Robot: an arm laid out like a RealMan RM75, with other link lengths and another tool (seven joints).
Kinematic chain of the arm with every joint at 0, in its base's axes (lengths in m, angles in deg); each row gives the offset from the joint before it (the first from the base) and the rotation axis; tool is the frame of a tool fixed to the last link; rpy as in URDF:
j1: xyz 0 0 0.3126 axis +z
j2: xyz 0 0 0 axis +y
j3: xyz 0 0 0.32 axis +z
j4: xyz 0 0 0 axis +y
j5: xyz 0 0 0.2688 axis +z
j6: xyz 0 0 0 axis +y
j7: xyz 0 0 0.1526 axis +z
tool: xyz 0.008 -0.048 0.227 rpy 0 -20.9 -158.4
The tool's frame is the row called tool.
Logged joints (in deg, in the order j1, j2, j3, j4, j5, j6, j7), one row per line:
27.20, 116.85, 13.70, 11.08, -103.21, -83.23, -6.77
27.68, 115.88, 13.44, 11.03, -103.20, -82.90, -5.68
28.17, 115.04, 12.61, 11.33, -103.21, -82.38, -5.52
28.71, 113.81, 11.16, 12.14, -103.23, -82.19, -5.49
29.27, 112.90, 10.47, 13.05, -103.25, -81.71, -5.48
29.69, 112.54, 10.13, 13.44, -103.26, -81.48, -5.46
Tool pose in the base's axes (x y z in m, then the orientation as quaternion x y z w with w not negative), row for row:
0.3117, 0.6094, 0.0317, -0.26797, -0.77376, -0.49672, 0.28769
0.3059, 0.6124, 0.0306, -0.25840, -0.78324, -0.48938, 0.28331
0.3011, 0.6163, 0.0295, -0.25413, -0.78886, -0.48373, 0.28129
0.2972, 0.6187, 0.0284, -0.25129, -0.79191, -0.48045, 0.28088
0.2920, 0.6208, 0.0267, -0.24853, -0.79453, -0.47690, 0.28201
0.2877, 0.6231, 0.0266, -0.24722, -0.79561, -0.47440, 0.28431
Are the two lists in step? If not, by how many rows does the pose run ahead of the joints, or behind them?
The pose runs 2 rows ahead of the joints: the pose in row i belongs to the joints in row i + 2.
